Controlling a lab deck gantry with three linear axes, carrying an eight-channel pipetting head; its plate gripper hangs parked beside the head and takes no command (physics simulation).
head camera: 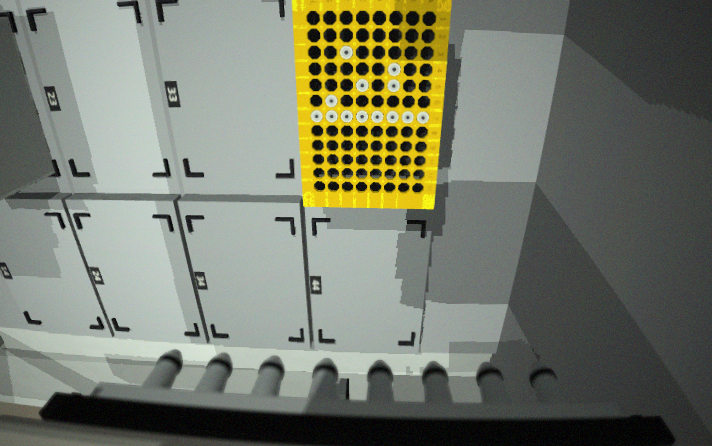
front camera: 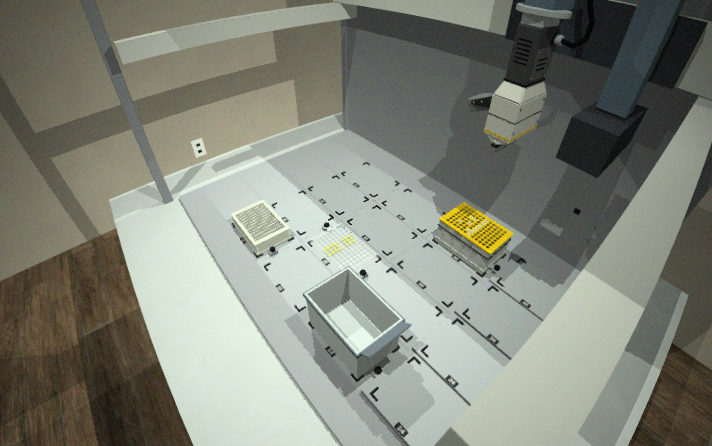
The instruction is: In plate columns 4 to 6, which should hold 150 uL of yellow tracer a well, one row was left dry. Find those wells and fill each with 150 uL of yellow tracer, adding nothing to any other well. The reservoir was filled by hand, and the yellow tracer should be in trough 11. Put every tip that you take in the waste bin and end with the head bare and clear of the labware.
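The pipetting head (front camera: 513,112) hangs high at the back right; its nozzles (head camera: 379,371) are bare in the head view. The parked plate gripper (front camera: 479,100) sticks out left of the head, too small to read its fingers. The yellow tip rack (front camera: 500,244) (head camera: 367,201) has one full line of white tips (head camera: 362,116) and several scattered tips; its other holes are dark. The plate (front camera: 361,255) shows two groups of yellow wells with a pale gap between them; exact rows are unclear. The cream reservoir (front camera: 273,241) stands left of it; its liquids cannot be told. The grey waste bin (front camera: 333,338) stands in front.
A dark block (front camera: 599,139) on a blue column hangs right of the head. A pale beam (front camera: 556,336) crosses the right foreground. A grey post (front camera: 131,112) rises at the left. Black corner brackets and numbered labels (head camera: 315,284) mark the deck positions.
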